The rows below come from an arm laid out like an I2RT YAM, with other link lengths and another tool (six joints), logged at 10 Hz.
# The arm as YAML. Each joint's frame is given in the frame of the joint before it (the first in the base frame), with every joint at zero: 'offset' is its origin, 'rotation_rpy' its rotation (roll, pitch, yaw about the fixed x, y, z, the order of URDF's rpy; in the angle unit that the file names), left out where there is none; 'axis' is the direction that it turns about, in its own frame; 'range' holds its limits. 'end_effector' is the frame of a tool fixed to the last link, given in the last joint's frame.
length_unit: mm
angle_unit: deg
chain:
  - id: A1
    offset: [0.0, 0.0, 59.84]
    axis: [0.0, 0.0, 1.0]
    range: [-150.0, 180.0]
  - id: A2
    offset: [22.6, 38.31, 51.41]
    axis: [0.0, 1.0, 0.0]
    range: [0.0, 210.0]
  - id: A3
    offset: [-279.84, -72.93, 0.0]
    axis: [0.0, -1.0, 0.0]
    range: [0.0, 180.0]
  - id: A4
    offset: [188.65, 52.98, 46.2]
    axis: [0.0, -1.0, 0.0]
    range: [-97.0, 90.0]
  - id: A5
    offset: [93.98, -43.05, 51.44]
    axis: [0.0, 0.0, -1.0]
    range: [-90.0, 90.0]
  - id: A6
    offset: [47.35, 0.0, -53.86]
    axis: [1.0, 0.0, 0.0]
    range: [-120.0, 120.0]
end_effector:
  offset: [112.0, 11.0, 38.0]
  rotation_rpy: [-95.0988, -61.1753, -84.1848]
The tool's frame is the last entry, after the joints.
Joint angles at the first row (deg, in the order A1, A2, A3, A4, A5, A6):
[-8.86, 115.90, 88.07, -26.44, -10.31, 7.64]
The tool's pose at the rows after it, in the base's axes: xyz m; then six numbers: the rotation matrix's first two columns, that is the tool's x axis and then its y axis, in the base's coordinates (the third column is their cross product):
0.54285 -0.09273 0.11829 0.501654 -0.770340 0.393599 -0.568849 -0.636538 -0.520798
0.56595 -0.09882 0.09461 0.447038 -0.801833 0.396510 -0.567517 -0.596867 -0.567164
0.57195 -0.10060 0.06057 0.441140 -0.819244 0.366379 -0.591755 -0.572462 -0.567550
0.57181 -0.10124 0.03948 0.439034 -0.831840 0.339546 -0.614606 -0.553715 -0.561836
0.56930 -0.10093 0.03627 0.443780 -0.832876 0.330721 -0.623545 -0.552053 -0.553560
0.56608 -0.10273 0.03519 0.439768 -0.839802 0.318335 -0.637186 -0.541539 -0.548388
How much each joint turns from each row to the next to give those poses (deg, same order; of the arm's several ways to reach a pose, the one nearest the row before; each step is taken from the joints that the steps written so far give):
[-0.07, 6.29, 0.00, 12.70, 4.31, 7.52]
[0.07, 5.75, 0.00, 8.77, 0.31, 3.25]
[0.00, 4.72, 0.00, 3.32, -0.09, 1.58]
[0.00, 2.49, 0.00, 0.94, -0.04, 1.14]
[0.00, 0.02, 0.00, -0.88, 0.02, 0.02]
[-0.18, -0.28, 0.00, -1.11, 0.06, 0.50]

